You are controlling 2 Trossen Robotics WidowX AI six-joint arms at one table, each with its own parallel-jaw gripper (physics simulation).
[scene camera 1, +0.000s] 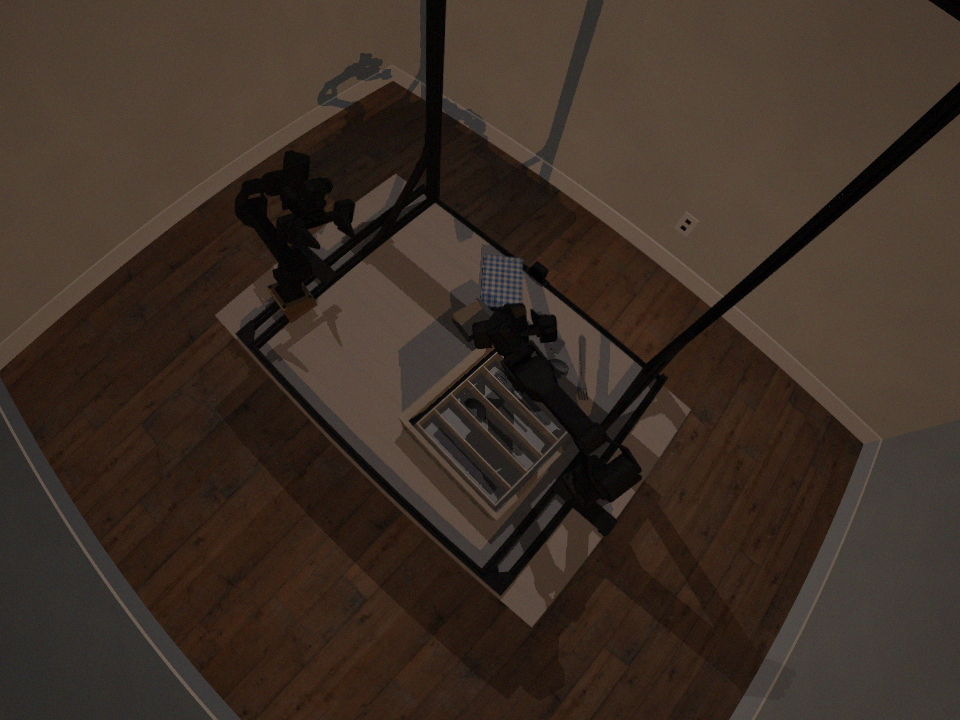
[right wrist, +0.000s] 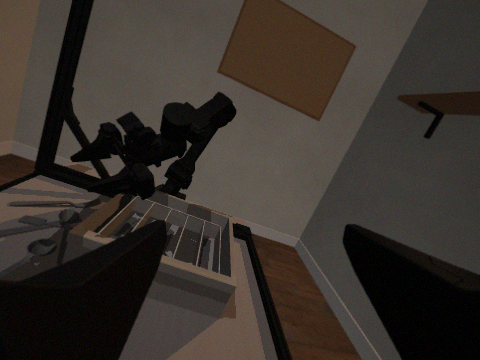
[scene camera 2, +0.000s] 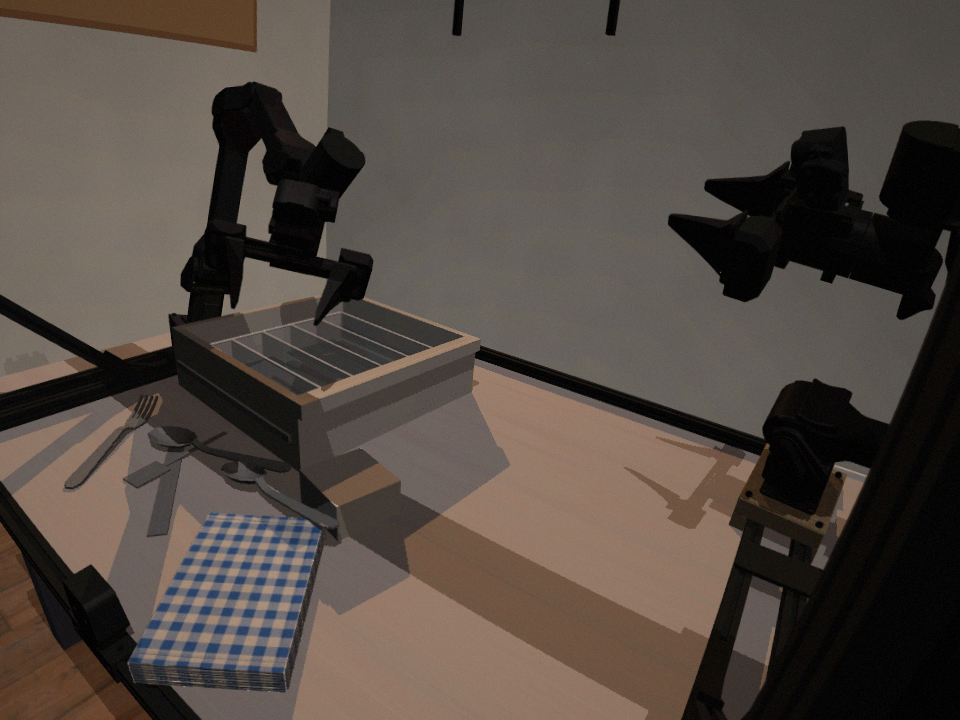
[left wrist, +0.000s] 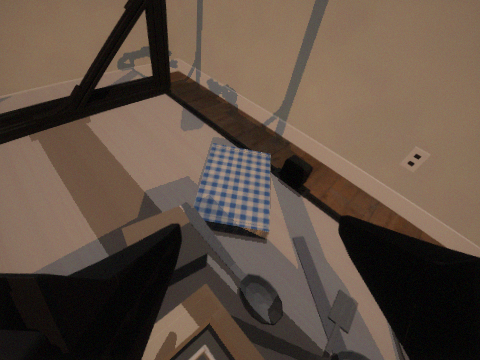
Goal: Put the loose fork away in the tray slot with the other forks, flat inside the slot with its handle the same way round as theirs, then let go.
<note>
My left gripper [scene camera 2: 274, 314] is open, with nothing in its grasp. Also in view: a small pale block [scene camera 2: 355, 489]. My right gripper [scene camera 2: 687, 201] is open, holding nothing. Also in view: a blue checked cloth [scene camera 1: 502, 277] and a wooden cutlery tray [scene camera 2: 301, 357].
The small pale block is seen too in scene camera 1 [scene camera 1: 463, 319] and in the left wrist view [left wrist: 192, 257]. My left gripper shows as well in scene camera 1 [scene camera 1: 512, 312], in the right wrist view [right wrist: 78, 174] and in the left wrist view [left wrist: 259, 228]. My right gripper also shows in scene camera 1 [scene camera 1: 337, 241] and in the right wrist view [right wrist: 255, 231]. The right wrist view does not show the blue checked cloth: it is out of frame.
</note>
